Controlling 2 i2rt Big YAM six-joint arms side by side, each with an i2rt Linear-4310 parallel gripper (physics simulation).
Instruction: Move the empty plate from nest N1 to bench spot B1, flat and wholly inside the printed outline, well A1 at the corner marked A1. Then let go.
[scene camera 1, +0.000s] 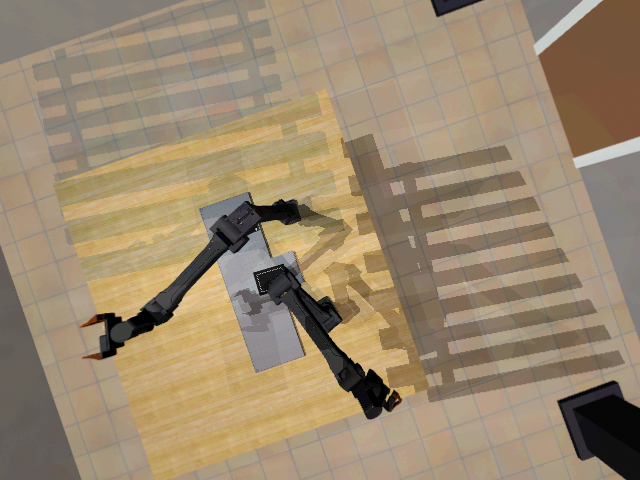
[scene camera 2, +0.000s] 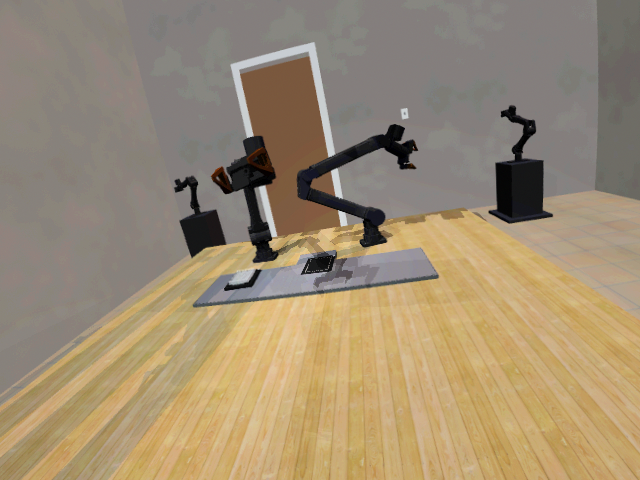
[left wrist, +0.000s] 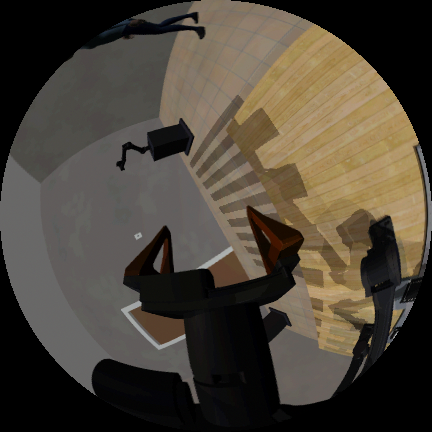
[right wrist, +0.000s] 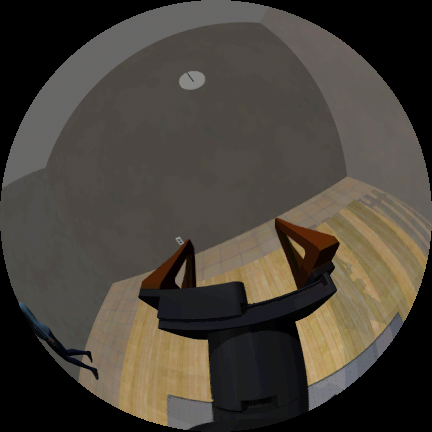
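Where they show: left gripper, fingertip midpoint: (scene camera 1: 391, 391) (scene camera 2: 416, 159) (left wrist: 205, 219); right gripper, fingertip midpoint: (scene camera 1: 82, 342) (scene camera 2: 229, 169) (right wrist: 232, 233); left arm's base, link origin: (scene camera 1: 325, 309) (scene camera 2: 373, 242) (left wrist: 383, 237); right arm's base, link origin: (scene camera 1: 290, 212) (scene camera 2: 265, 258).
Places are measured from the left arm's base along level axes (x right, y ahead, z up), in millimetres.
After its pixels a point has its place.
In scene camera 2 a white plate (scene camera 2: 243, 277) @(z 38, x 612, y 181 mm) sits on a black nest (scene camera 2: 229, 287) @(z 24, x 670, y 224 mm) near the left end of the grey board (scene camera 2: 398, 268) @(z 13, x 10, y 374 mm) (scene camera 1: 279, 356) @(z 13, x -79, y 340 mm). Its labels and well A1 are too small to read. The right arm hides the plate in scene camera 1. A black square with a dashed outline (scene camera 2: 318, 264) @(z 15, x 291, y 161 mm) (scene camera 1: 263, 282) @(z 14, x 299, y 204 mm) lies bare near the board's middle, partly under the left arm in scene camera 1. My left gripper (scene camera 1: 394, 400) @(z 349, x -308, y -94 mm) (scene camera 2: 412, 156) @(z 349, x -308, y -94 mm) (left wrist: 205, 219) @(z 349, x -308, y -94 mm) is open and empty, high and far from the plate. My right gripper (scene camera 1: 83, 341) @(z 480, x 458, y 666 mm) (scene camera 2: 238, 169) @(z 480, x 458, y 666 mm) (right wrist: 232, 233) @(z 480, x 458, y 666 mm) is open and empty, raised well above the board.
Both arms stand on the wooden table (scene camera 1: 206, 403) @(z 0, x -91, y 810 mm) (scene camera 2: 361, 387) @(z 0, x 279, y 868 mm) behind the board in scene camera 2. Two pedestals (scene camera 2: 519, 188) (scene camera 2: 203, 232) with small arms stand beyond the table, near a brown door (scene camera 2: 284, 134). Arm and slatted shadows cross the table and floor.
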